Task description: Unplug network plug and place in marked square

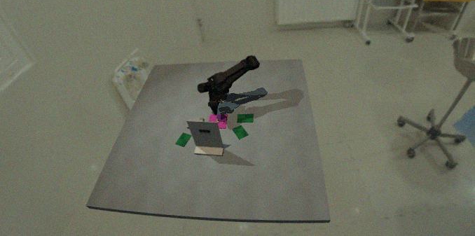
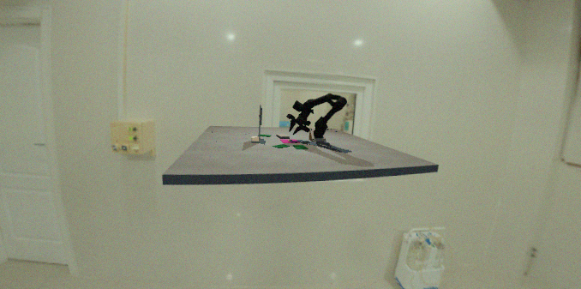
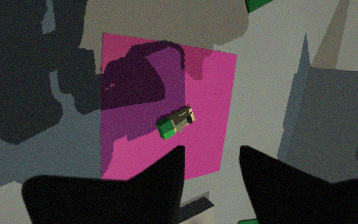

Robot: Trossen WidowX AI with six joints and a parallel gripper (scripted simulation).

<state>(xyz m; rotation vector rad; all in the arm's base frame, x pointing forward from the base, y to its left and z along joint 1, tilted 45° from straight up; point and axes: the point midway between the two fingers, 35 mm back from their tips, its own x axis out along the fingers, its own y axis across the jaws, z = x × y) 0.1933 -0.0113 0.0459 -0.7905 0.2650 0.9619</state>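
Right now my gripper tip is 5 cm above the thin tab, 1 cm to the right of it and 1 cm short of it. The rest, counted from my gripper tip: marked square 6 cm below, 1 cm ahead; then network plug 5 cm below, 1 cm ahead; then upright panel 23 cm ahead, 5 cm above, 2 cm to the right.
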